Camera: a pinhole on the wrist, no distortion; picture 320 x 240 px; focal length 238.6 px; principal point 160.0 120.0 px. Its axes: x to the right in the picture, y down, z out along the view. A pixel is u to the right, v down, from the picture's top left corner.
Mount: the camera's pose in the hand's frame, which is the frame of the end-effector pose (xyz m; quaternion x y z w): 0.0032 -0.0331 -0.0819 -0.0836 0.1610 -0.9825 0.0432
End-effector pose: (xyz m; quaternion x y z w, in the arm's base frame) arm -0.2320 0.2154 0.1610 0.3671 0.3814 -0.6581 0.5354
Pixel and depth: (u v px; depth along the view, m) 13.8 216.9 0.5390
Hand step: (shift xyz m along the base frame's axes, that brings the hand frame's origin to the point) -0.4550 -0.4047 -0.2164
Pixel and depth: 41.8 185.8 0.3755
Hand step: -0.2789 -0.2649 -0.1150
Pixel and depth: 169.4 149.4 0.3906
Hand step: -0.2276 -0.2398 0.0865
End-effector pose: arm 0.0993 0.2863 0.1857 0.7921 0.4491 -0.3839 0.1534
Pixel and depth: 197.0 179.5 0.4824
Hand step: -0.4058 -0.0199 -0.2104
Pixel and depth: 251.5 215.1 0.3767
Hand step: -0.3883 -0.0113 -0.0818
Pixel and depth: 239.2 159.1 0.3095
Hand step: -0.2650 -0.0414 -0.0870
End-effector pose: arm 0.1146 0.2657 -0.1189 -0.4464 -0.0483 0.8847 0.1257
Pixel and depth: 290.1 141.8 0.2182
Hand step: -0.0412 0.1119 0.1631
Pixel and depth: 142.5 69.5 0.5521
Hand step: -0.4341 0.1338 0.1908
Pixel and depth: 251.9 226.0 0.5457
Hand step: -0.1717 0.4235 0.3887
